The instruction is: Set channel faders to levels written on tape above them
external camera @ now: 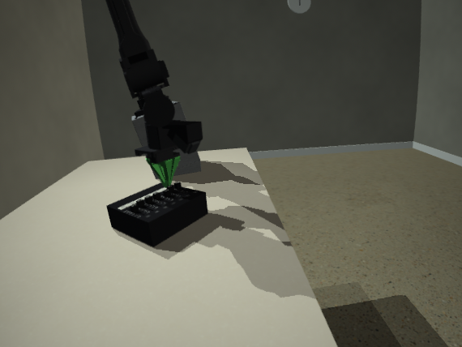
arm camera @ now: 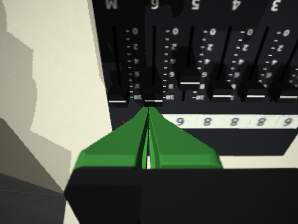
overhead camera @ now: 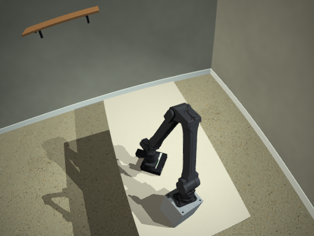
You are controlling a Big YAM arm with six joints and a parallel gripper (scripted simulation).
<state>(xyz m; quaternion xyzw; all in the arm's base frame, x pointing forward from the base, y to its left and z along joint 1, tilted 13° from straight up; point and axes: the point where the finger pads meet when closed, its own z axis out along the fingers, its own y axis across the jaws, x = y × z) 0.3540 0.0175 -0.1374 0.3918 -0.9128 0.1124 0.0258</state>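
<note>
The master fader cap is 2 cm to the left of my hand. Also, from my hand: channel 2 fader (8 cm ahead, 5 cm to the right); then channel 1 fader cap (10 cm ahead, 6 cm to the right).
</note>
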